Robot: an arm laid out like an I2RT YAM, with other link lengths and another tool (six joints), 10 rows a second.
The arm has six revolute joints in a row. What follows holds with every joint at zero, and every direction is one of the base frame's.
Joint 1 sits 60.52 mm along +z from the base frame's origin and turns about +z.
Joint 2 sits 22.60 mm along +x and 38.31 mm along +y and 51.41 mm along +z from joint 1 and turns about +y.
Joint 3 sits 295.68 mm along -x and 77.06 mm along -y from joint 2 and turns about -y.
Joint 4 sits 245.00 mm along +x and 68.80 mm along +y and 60.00 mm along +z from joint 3 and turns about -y.
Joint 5 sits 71.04 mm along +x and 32.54 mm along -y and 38.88 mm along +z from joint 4 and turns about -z.
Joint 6 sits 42.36 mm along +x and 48.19 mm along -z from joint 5 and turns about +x.
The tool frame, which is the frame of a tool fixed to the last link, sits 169.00 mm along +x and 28.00 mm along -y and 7.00 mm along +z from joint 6; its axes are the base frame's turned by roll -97.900, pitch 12.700 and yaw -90.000 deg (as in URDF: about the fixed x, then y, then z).
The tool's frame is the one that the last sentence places.
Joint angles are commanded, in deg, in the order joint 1, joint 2, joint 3, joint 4, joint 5, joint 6. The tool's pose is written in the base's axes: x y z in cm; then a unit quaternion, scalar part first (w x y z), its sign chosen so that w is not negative. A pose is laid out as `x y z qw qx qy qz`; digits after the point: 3 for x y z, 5 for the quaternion.
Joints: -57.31, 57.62, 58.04, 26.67, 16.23, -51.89
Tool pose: 12.341 -32.722 56.187 0.13530 0.19687 -0.54557 0.80330
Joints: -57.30, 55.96, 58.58, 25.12, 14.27, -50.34
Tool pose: 12.365 -31.604 56.985 0.11489 0.20113 -0.53770 0.81070
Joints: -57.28, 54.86, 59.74, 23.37, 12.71, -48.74
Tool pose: 12.379 -30.715 57.859 0.09573 0.20348 -0.53206 0.81630
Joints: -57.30, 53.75, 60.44, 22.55, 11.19, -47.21
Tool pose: 12.310 -29.750 58.713 0.07708 0.20369 -0.52373 0.82357
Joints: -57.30, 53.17, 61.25, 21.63, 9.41, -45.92
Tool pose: 12.564 -29.067 59.343 0.05965 0.20917 -0.51680 0.82801
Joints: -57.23, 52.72, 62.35, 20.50, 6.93, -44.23
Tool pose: 13.088 -28.287 60.058 0.03595 0.21876 -0.50813 0.83226
